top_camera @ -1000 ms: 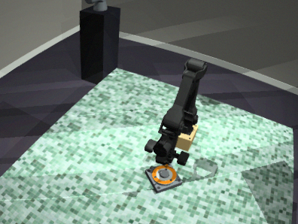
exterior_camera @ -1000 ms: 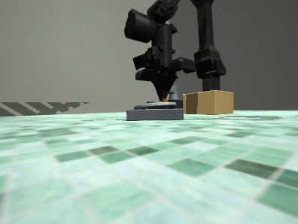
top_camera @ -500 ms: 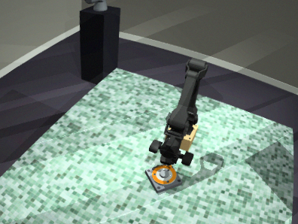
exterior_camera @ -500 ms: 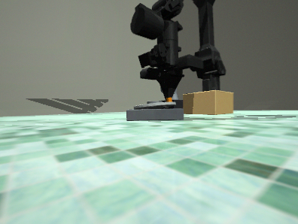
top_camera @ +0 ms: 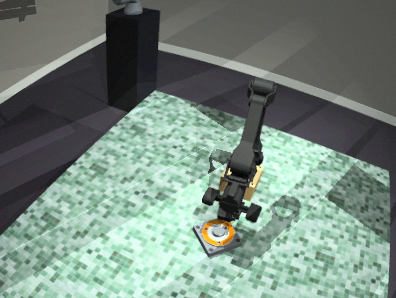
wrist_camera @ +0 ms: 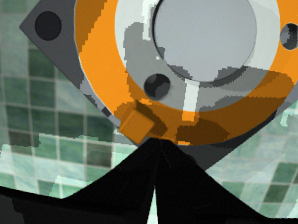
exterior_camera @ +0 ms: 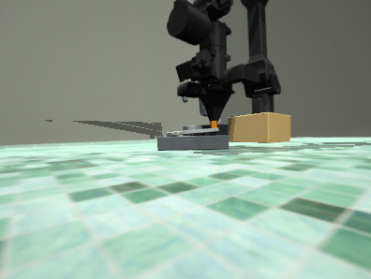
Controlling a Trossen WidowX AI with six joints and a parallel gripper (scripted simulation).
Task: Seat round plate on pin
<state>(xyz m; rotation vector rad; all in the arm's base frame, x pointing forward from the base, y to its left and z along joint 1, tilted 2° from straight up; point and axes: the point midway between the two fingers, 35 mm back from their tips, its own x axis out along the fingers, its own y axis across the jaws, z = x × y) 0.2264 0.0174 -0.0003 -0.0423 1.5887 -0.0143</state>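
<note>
The round plate lies 3 cm ahead of my gripper tip and 1 cm below it. The rest, counted from my gripper tip: base: 5 cm ahead, 1 cm to the right, 2 cm below.
</note>
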